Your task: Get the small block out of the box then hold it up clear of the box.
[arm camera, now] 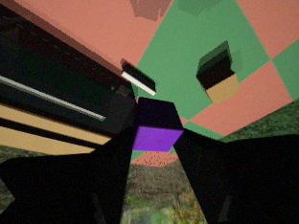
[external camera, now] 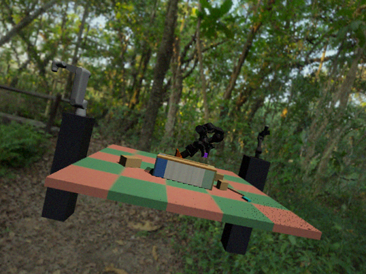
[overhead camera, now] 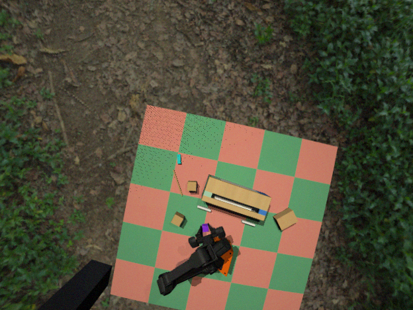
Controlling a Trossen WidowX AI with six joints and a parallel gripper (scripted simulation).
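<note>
Right now my gripper tip is 10 mm past the purple block, 10 mm to the left of it and 10 mm below it. The rest, counted from my gripper tip: thin stick (150 mm ahead, 220 mm to the left, 170 mm below); box (140 mm ahead, 140 mm to the right, 110 mm below).
</note>
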